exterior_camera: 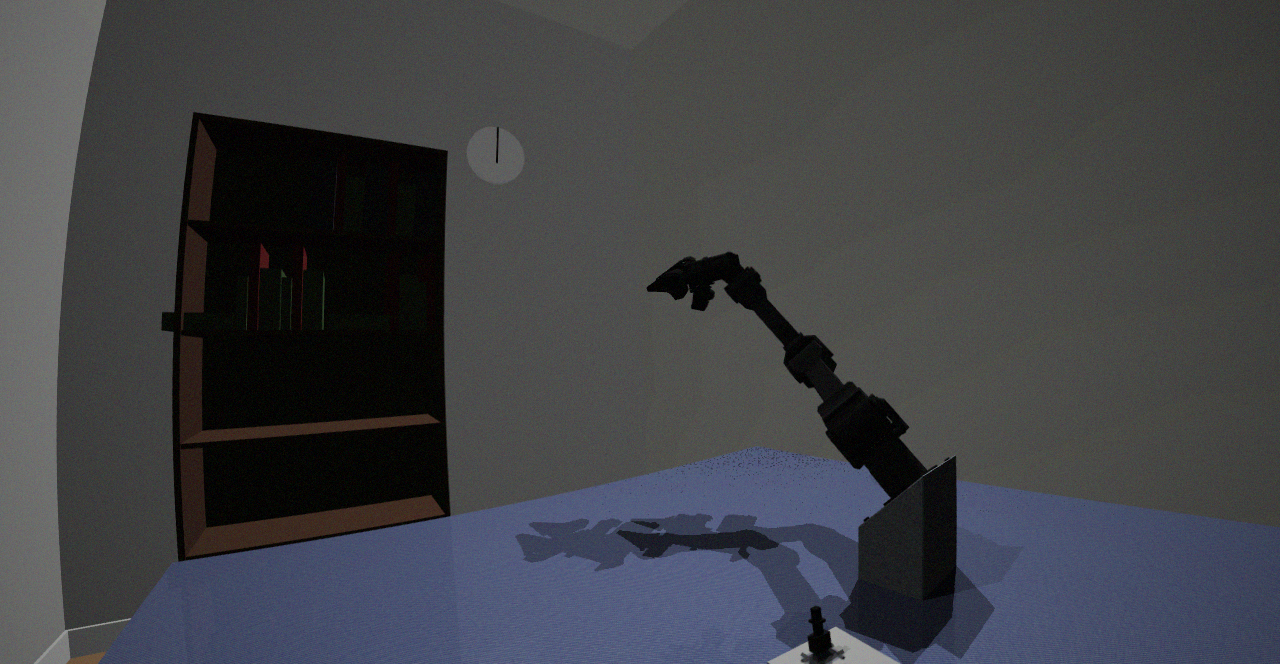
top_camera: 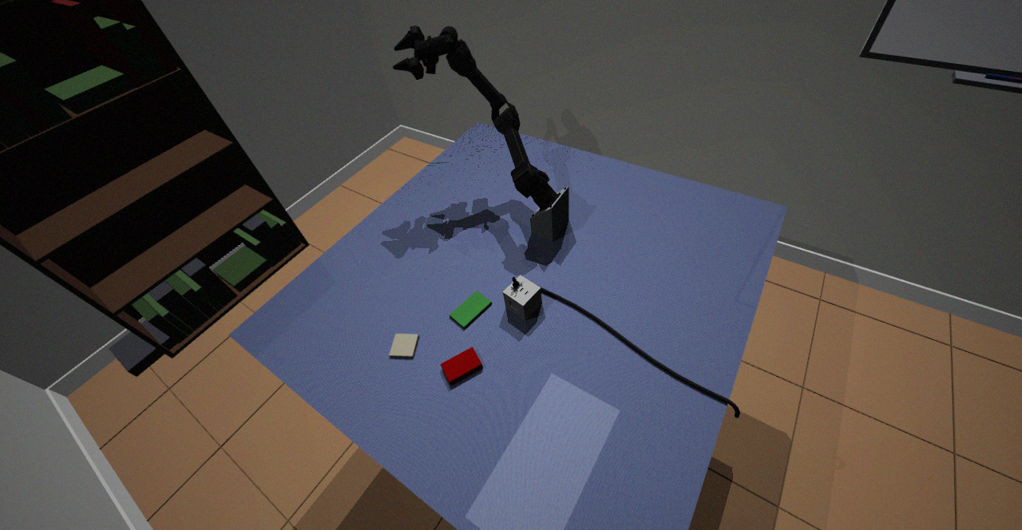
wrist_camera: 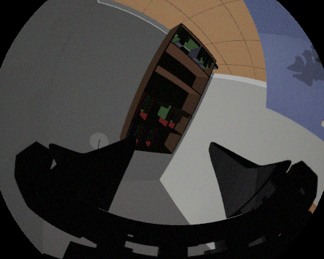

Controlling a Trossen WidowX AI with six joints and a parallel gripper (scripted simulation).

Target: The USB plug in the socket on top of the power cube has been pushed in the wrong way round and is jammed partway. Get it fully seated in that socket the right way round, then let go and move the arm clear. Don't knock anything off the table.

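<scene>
The usb plug is 370 mm ahead of my gripper tip, 700 mm to the left of it and 370 mm below it. The rest, counted from my gripper tip: green card: 470 mm ahead, 600 mm to the left, 460 mm below; then beige tile: 660 mm ahead, 510 mm to the left, 460 mm below; then red block: 620 mm ahead, 690 mm to the left, 450 mm below.
</scene>
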